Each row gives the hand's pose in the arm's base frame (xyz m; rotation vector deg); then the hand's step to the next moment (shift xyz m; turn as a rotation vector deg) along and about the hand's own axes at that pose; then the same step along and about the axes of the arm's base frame.
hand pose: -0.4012 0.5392 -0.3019 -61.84 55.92 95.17
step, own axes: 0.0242 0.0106 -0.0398 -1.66 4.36 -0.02
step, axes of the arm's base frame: -0.0060 -0.0335 -0.0336 -3.78 -1.69 2.16
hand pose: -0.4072 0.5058 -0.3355 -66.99 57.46 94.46
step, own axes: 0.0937 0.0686 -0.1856 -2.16 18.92 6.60
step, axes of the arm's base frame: -0.0319 -0.1764 -0.1256 -19.21 -0.13 6.10
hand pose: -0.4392 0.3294 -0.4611 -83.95 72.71 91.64
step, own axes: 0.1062 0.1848 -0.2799 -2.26 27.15 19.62
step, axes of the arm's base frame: -0.0834 -0.3397 -0.0374 -31.52 9.05 7.17
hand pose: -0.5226 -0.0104 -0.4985 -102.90 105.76 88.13
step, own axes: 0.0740 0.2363 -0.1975 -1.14 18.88 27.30
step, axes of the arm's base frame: -0.1074 -0.2455 0.1689 -29.20 15.74 -1.69
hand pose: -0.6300 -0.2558 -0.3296 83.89 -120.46 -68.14
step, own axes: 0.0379 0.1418 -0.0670 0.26 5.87 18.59
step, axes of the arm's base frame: -0.0602 -0.0451 0.1427 -15.98 8.89 -6.75
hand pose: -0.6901 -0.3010 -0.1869 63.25 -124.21 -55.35
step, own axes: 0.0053 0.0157 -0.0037 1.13 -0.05 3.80
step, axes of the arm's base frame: -0.0076 0.0007 0.0152 -3.26 0.40 -2.22
